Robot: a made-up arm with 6 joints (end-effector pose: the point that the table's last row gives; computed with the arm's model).
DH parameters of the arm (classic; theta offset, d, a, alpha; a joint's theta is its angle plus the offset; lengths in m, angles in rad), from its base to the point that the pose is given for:
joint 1: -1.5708 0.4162 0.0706 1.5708
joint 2: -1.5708 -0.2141 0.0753 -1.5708
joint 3: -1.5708 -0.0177 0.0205 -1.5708
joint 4: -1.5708 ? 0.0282 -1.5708
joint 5: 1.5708 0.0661 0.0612 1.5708
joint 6: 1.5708 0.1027 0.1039 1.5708
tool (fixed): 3.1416 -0.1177 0 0
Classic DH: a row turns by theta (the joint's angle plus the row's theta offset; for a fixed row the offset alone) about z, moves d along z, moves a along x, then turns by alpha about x.
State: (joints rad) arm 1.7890 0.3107 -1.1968 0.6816 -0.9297 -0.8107
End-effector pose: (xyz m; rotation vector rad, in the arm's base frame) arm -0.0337 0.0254 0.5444 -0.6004 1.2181 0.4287
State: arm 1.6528 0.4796 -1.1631 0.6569 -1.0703 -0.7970
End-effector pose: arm -0.0417 0.0091 0.5103 -0.3635 1.1229 0.3502
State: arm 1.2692 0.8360 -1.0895 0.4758 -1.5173 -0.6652
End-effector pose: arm -0.0339 -0.0130 0.4253 0.2128 0.8664 0.1871
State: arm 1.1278 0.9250 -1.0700 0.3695 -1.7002 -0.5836
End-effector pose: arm -0.0270 -0.0132 0.4038 0.4200 0.7835 0.1126
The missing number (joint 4, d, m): 0.0372
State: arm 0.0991 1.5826 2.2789 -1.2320 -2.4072 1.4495
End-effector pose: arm 0.3361 -0.1398 0.3352 0.2711 0.1170 1.5455
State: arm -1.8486 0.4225 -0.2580 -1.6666 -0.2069 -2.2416
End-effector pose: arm -0.2193 -0.3622 0.4691 0.6324 2.4964 0.4799
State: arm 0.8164 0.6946 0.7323 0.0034 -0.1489 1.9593
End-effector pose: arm 0.3435 0.0728 0.4381 1.0402 -2.5500 1.0568
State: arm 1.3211 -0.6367 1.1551 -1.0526 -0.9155 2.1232
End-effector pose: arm 0.1281 0.3329 0.4382 2.9738 -0.9179 -0.1130
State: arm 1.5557 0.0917 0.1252 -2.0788 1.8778 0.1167
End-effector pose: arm 0.1614 0.3099 0.4431 -0.5296 2.1765 -1.4256
